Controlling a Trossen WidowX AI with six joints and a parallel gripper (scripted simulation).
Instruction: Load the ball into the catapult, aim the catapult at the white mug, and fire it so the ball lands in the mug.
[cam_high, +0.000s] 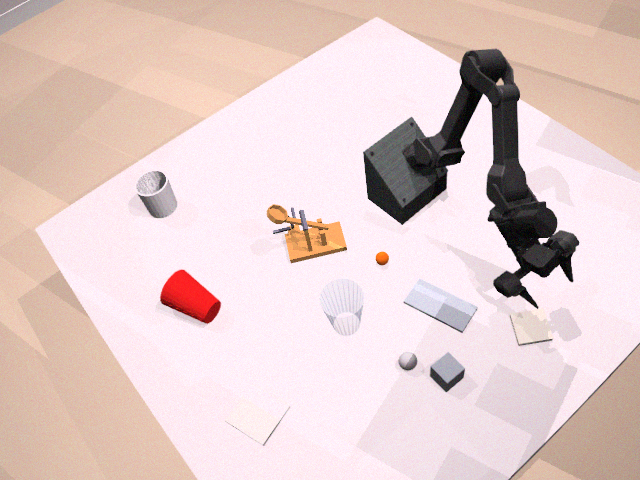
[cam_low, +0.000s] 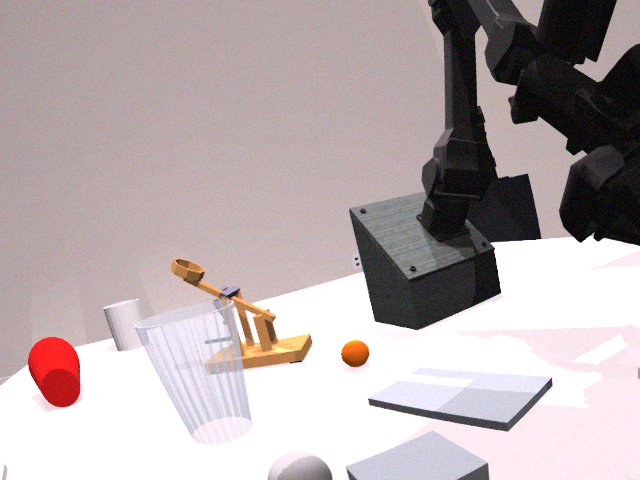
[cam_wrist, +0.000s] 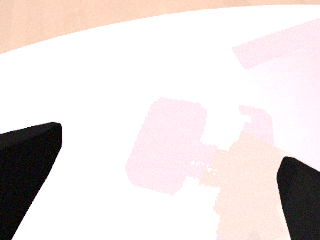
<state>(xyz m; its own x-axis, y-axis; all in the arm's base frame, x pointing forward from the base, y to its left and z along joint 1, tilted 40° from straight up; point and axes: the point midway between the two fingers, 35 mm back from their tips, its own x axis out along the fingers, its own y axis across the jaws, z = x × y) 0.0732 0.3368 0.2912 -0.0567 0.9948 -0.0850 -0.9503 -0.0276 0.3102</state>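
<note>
The wooden catapult is 56 cm to the right of my gripper tip, 25 cm ahead of it and 3 cm below it. Also, from my gripper tip: grey slab: 19 cm to the right, 14 cm ahead, 10 cm below; grey cube: 26 cm ahead, 8 cm below, 6 cm to the right; beige tile: 10 cm below, 4 cm ahead, 1 cm to the right.
</note>
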